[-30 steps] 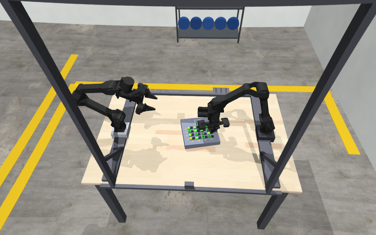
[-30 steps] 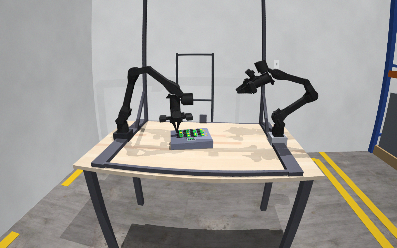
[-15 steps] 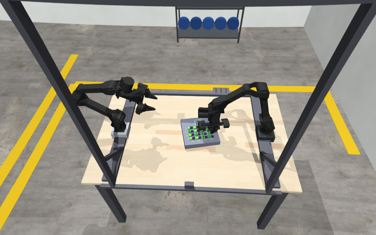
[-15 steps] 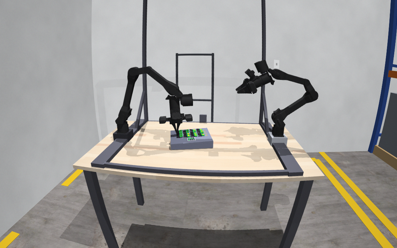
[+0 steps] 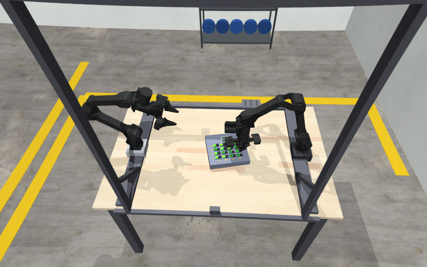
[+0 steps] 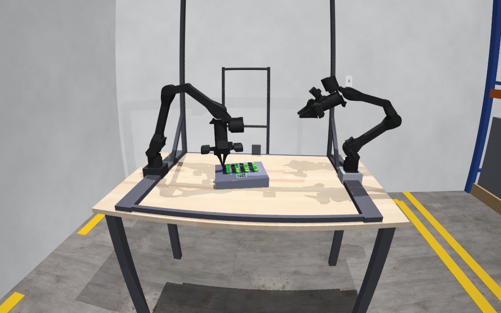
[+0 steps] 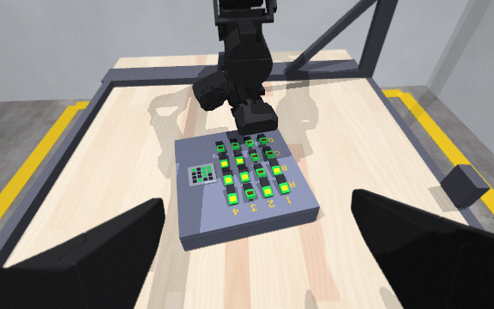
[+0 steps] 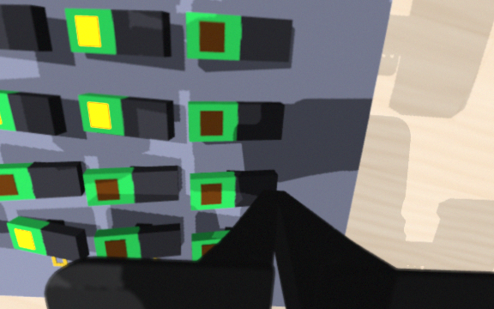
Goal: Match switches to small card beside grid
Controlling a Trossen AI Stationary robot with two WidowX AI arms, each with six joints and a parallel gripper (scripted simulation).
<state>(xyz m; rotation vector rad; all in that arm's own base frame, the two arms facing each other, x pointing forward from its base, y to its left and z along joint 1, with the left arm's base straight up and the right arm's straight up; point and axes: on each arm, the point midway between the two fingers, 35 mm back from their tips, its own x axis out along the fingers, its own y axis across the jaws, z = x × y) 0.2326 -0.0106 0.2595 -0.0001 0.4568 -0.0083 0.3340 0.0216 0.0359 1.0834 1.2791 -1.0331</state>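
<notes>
Now: right hand 40 mm above the switch d2 and 20 mm to the right of it. Also, from my right hand: switch b4: 110 mm to the left, 40 mm below, 40 mm ahead; switch d4: 50 mm ahead, 40 mm below, 30 mm to the left; switch c4: 70 mm to the left, 50 mm ahead, 40 mm below.
</notes>
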